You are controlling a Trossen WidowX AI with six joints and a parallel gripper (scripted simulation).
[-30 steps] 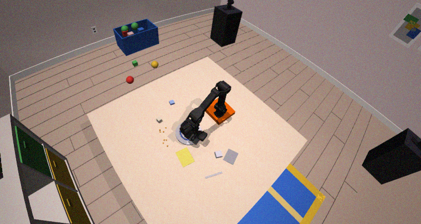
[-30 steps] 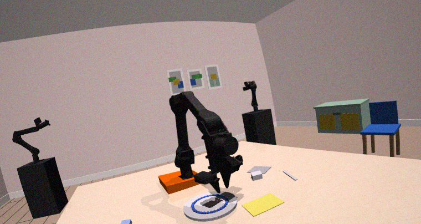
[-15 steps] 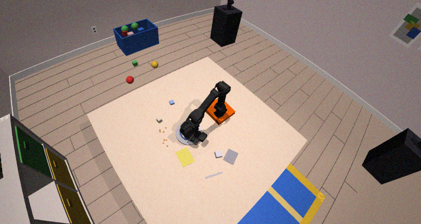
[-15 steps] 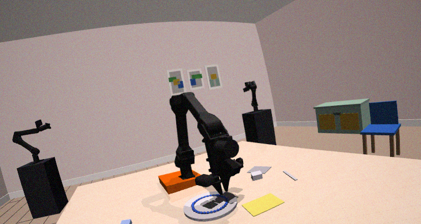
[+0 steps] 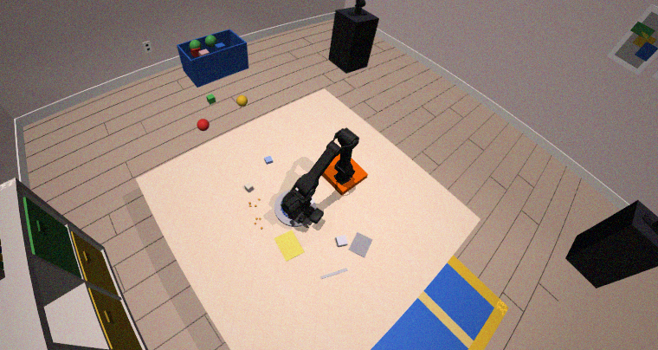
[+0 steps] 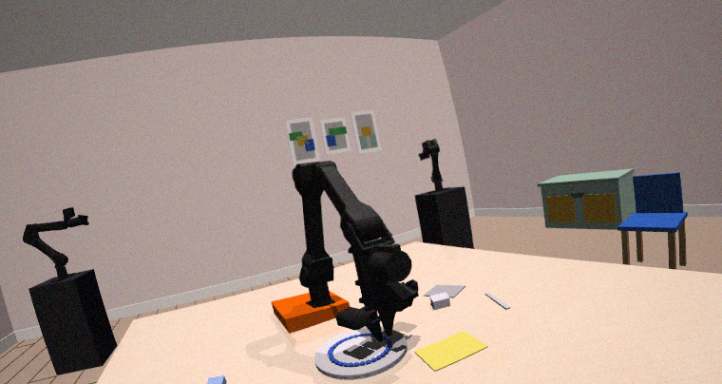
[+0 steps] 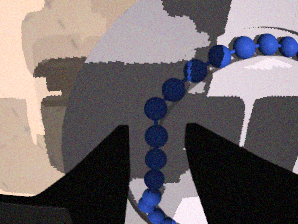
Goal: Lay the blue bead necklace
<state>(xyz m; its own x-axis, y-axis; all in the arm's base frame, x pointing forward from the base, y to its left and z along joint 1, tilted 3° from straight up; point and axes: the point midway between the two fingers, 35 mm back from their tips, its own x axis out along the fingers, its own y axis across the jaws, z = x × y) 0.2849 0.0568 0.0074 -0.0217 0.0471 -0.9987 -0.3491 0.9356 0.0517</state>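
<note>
Right now my gripper tip is 6 cm to the left of the round bead board and 1 cm above it. From my gripper tip the other things lie so: yellow sheet 13 cm ahead, 8 cm to the left, 2 cm below; then small grey block 8 cm behind, 20 cm to the left; then pale cube 13 cm ahead, 27 cm to the right.
</note>
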